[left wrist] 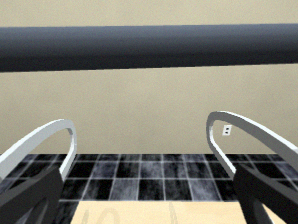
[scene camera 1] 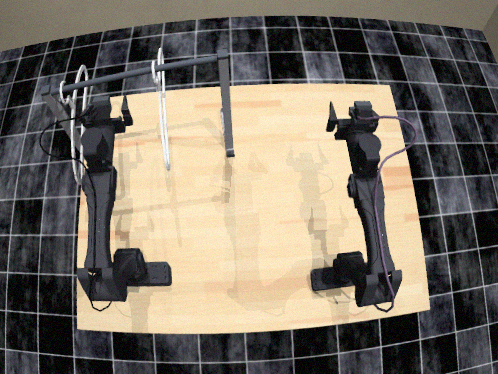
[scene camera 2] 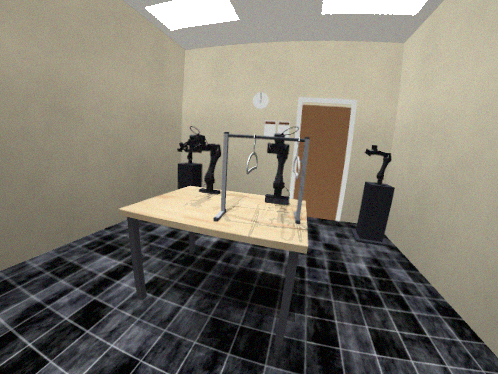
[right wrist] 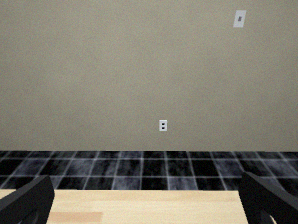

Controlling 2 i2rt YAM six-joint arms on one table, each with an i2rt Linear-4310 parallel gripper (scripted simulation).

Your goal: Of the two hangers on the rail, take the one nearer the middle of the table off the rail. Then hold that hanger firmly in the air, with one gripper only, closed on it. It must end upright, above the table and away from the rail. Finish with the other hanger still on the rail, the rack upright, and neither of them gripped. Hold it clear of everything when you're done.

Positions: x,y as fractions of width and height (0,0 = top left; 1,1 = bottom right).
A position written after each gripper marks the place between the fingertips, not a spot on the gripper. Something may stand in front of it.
Observation:
In view: the left gripper (scene camera 1: 0.22,0.26), the right gripper (right wrist: 0.49,0.81) and a rack (scene camera 1: 0.45,0.15).
The rack also shows in the left wrist view (left wrist: 0.20,0.22). The left gripper also shows in the left wrist view (left wrist: 0.50,0.78).

